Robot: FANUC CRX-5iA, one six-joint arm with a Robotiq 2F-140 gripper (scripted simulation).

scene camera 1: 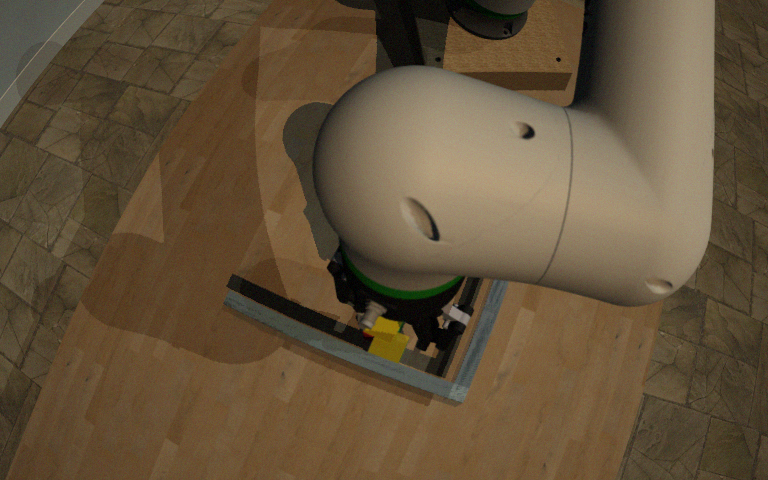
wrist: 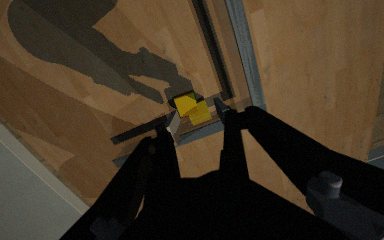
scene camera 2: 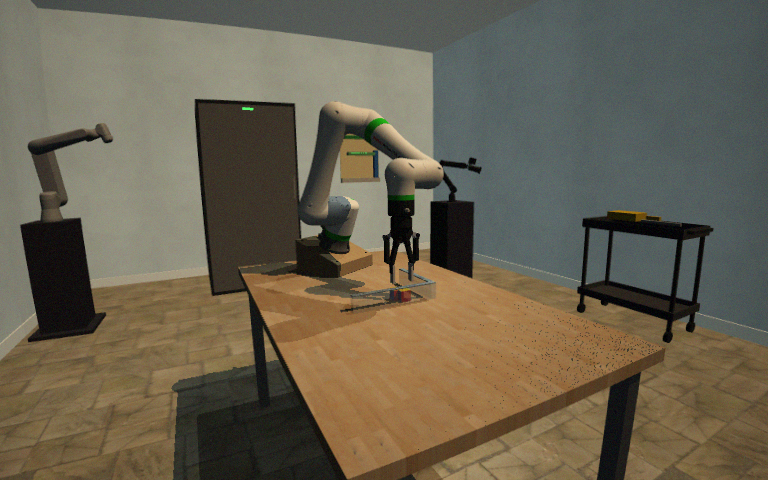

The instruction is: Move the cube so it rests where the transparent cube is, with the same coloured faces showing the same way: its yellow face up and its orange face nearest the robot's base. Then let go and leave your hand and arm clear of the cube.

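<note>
The gripper in the pictures, in the wrist view and scene camera 2 as well. Transparent cube in the pictures too.
</note>
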